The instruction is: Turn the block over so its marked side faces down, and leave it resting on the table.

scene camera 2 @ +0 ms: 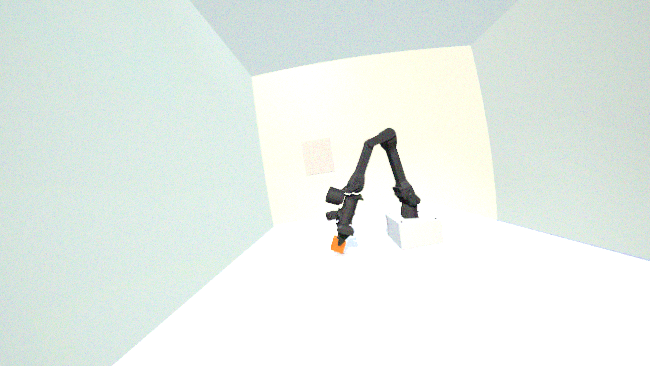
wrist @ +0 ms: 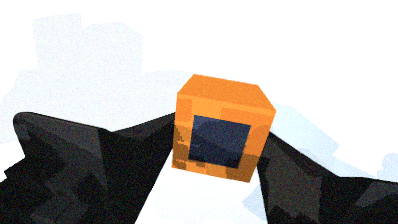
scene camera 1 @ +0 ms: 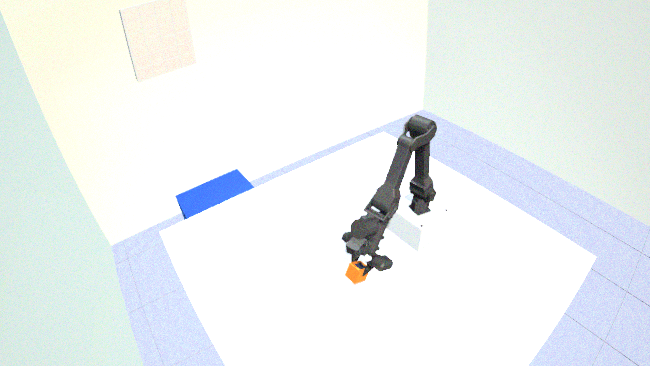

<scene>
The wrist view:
gripper: 218, 125
block: 221, 125, held by the gripper
</scene>
